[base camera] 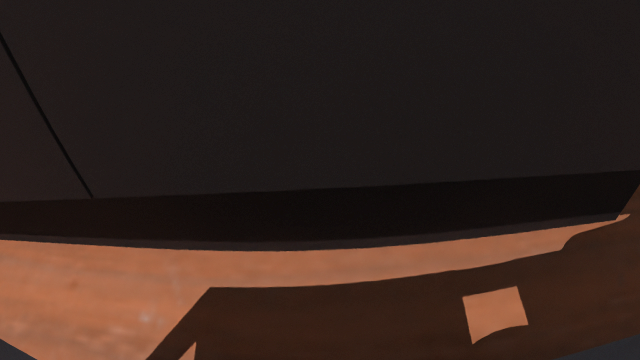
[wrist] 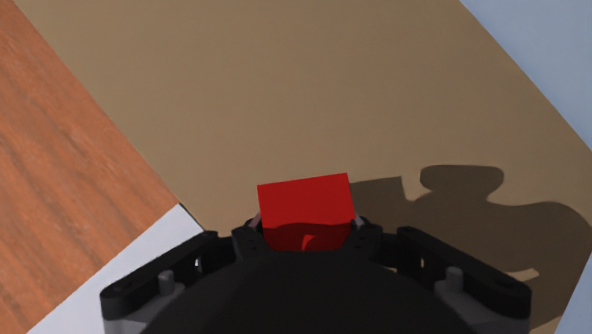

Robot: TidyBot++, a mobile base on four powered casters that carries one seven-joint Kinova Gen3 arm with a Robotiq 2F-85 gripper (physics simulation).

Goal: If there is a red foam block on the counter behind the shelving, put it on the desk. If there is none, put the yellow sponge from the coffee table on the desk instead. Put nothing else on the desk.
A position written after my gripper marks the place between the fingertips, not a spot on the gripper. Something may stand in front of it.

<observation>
I see my gripper [wrist: 305,223], a red foam block [wrist: 312,214] and a dark counter [base camera: 190,132].
The dark counter shows as well in the wrist view [wrist: 436,126]. The base camera view misses the red foam block: it is out of frame.
</observation>
